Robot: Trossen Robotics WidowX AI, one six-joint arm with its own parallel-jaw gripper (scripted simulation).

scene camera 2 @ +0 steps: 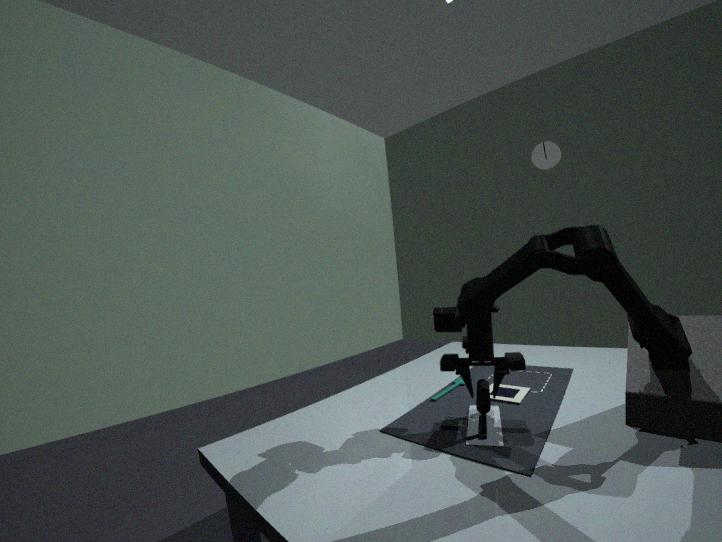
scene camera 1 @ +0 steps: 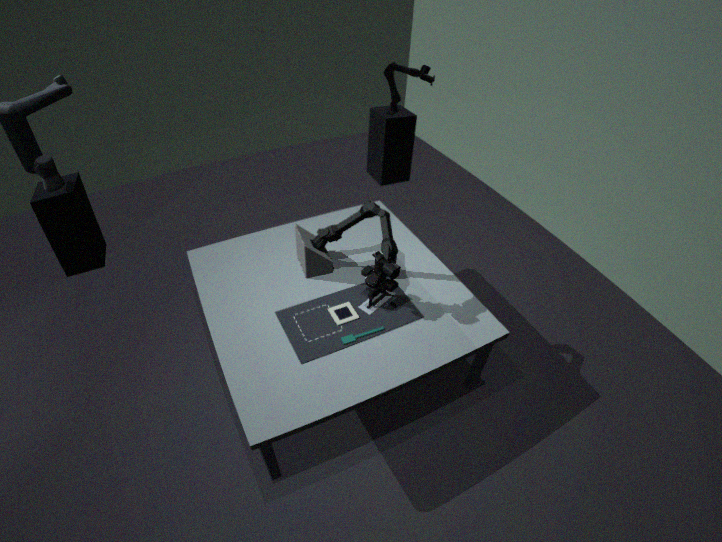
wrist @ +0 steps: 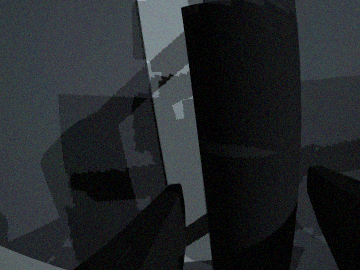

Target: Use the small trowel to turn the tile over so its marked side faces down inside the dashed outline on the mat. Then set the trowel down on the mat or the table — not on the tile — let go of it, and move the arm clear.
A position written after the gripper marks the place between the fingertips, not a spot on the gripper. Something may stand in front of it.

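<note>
A dark mat (scene camera 2: 442,424) is part of the scene, and scene camera 1 shows the mat (scene camera 1: 399,310) too. With it is the gripper (scene camera 2: 483,397), which also appears in the wrist view, the same gripper (wrist: 246,187).
</note>
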